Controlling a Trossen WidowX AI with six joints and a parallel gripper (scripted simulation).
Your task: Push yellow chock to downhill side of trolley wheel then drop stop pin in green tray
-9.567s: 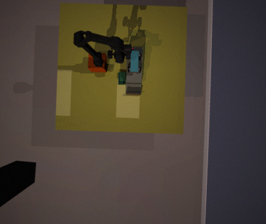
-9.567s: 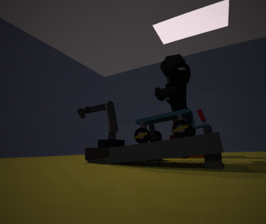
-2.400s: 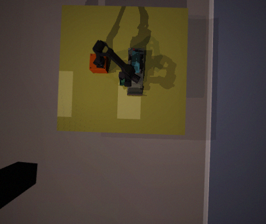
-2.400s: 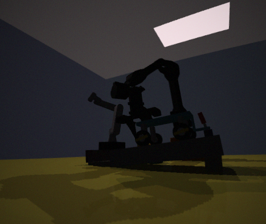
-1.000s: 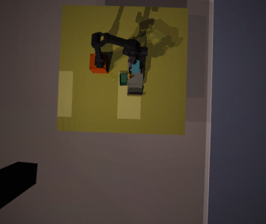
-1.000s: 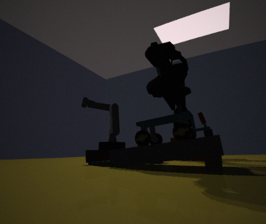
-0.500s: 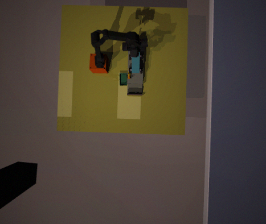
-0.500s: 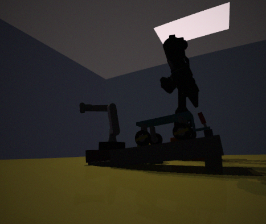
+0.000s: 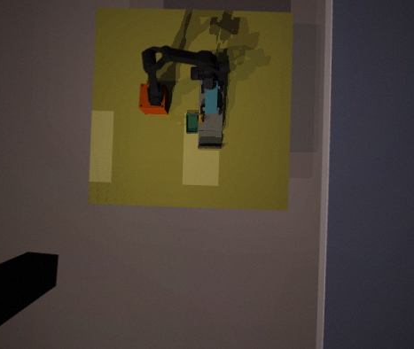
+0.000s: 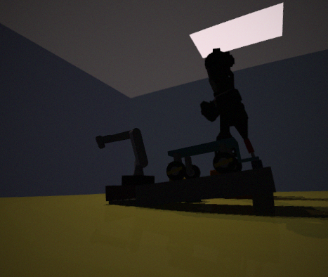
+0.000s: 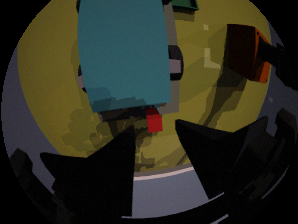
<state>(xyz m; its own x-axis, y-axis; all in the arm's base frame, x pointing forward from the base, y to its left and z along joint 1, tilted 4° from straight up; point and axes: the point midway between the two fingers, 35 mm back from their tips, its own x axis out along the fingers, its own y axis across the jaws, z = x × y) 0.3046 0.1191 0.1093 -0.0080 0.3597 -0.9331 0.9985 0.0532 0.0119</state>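
Now: gripper tip 40 mm above the red-headed stop pin and 10 mm to the right of it. Also, from my gripper tip: yellow chock 210 mm to the right, 90 mm below, 30 mm behind; then trolley 100 mm to the right, 60 mm below, 20 mm ahead.
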